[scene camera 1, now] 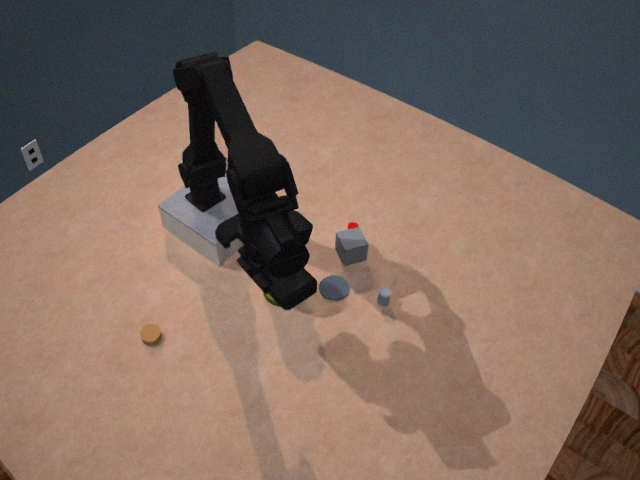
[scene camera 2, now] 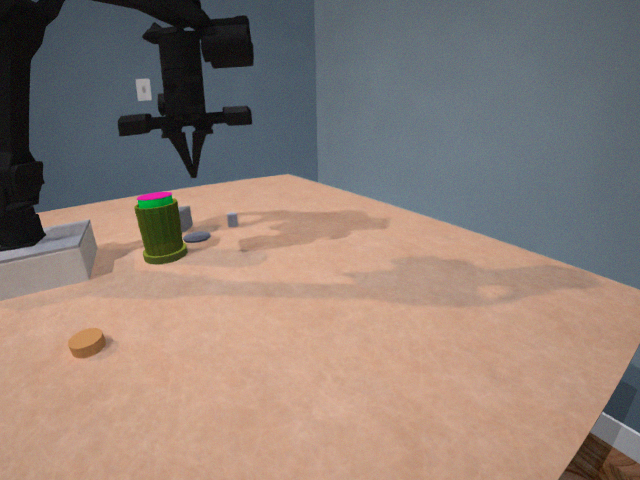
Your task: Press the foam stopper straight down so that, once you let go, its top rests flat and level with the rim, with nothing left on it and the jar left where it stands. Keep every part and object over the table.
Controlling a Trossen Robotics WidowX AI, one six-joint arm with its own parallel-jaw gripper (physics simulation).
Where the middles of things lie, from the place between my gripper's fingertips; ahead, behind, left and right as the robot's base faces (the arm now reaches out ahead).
Labels:
The olive-green jar (scene camera 2: 160, 228) lies 70 mm behind my hand, 100 mm to the left of it and 100 mm below it. The rest, counted from my hand: orange disc (scene camera 2: 86, 343) (160 mm behind, 160 mm to the right, 150 mm below); grey cube (scene camera 1: 351, 245) (40 mm behind, 260 mm to the left, 130 mm below).

